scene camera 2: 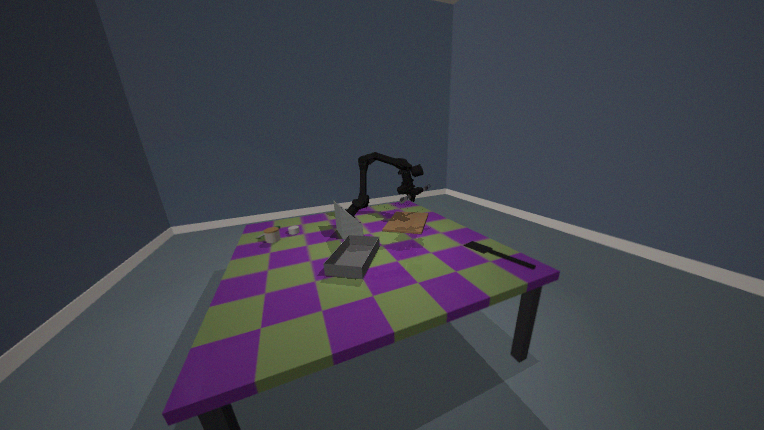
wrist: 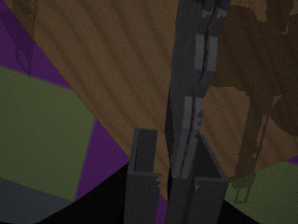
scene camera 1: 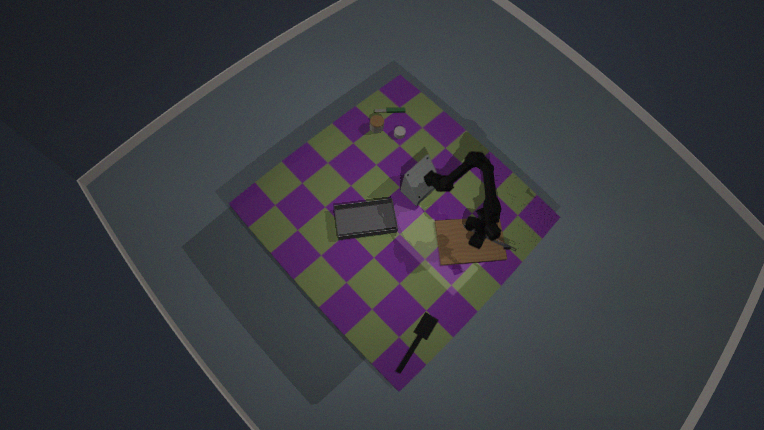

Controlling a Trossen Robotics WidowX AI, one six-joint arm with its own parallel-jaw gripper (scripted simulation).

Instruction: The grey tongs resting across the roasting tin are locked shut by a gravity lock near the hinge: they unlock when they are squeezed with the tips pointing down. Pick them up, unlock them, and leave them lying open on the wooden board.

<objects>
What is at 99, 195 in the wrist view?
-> My gripper.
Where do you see a wooden board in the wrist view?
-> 119, 65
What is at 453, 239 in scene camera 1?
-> A wooden board.
</objects>
